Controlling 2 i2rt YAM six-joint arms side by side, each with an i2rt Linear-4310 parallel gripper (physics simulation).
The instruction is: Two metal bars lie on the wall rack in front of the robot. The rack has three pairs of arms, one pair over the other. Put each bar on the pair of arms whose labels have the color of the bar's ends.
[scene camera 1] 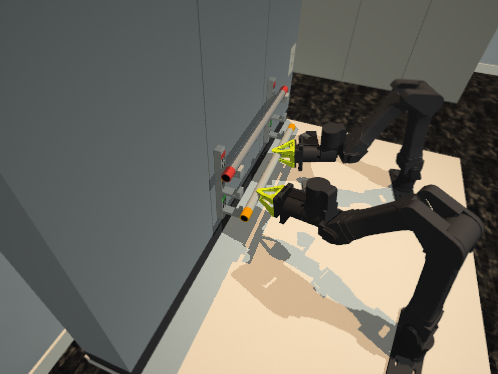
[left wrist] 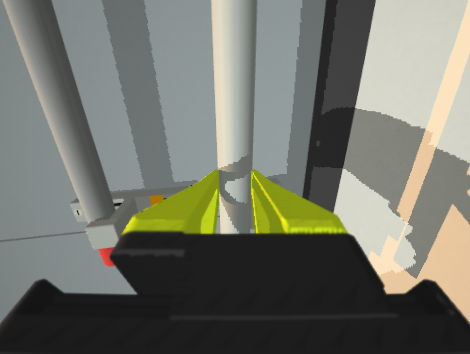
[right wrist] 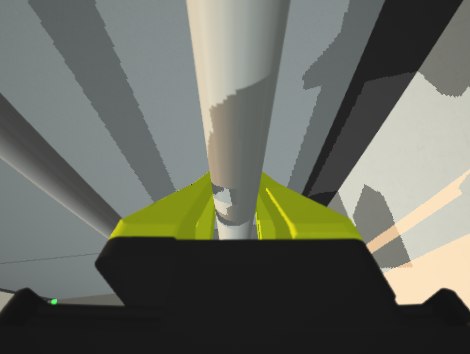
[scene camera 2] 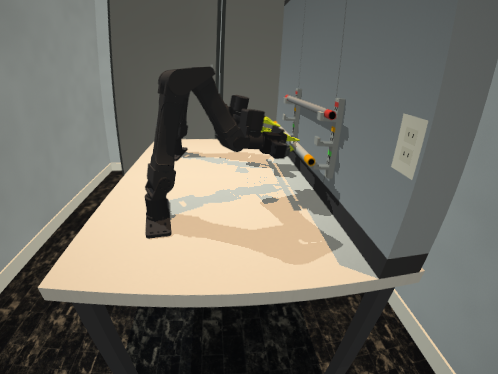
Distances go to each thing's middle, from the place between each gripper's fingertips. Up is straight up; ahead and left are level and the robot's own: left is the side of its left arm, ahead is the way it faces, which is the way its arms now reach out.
Now: left hand 1 cm past the orange-ended bar (scene camera 1: 252, 202) and 14 cm to the left of it. From my left hand the other things lie so: red-ended bar (scene camera 1: 227, 175) 4 cm ahead, 14 cm to the right, 13 cm above; then white socket plate (scene camera 2: 413, 122) 6 cm ahead, 66 cm to the right, 12 cm above.
The orange-ended bar is 6 cm to the left of my right hand and 2 cm behind it. The rest, counted from my right hand: red-ended bar: 14 cm above, 6 cm to the left, 3 cm ahead; then white socket plate: 46 cm to the right, 13 cm above, 5 cm ahead.
